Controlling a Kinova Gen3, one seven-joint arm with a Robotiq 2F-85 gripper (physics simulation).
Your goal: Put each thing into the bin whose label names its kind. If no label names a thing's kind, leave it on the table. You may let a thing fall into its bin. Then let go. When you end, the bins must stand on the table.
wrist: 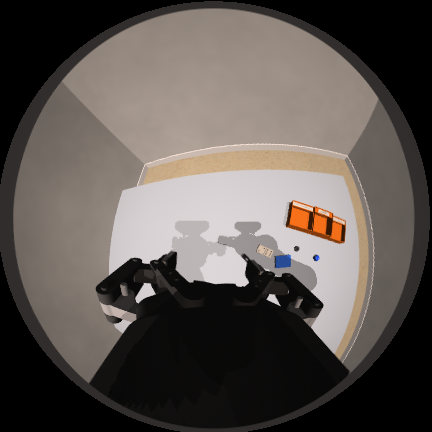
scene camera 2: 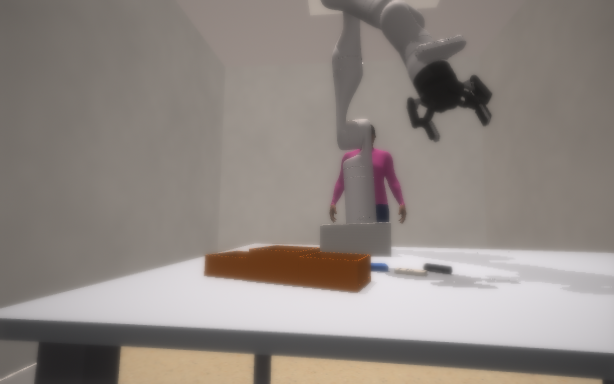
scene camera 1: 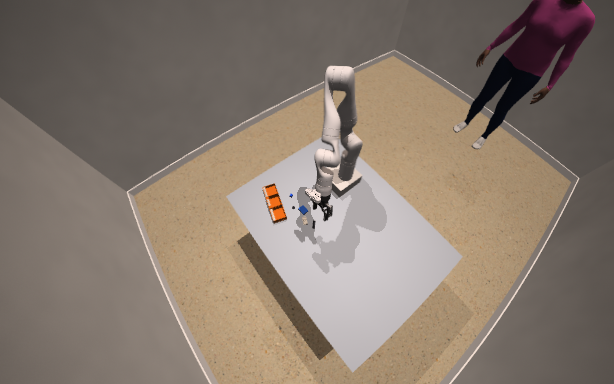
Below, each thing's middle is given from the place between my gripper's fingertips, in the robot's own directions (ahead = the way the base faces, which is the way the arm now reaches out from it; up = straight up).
My hand is 50 mm short of the joined orange bins (scene camera 2: pixel 293 265), 320 mm to the left of it and 240 mm above it.
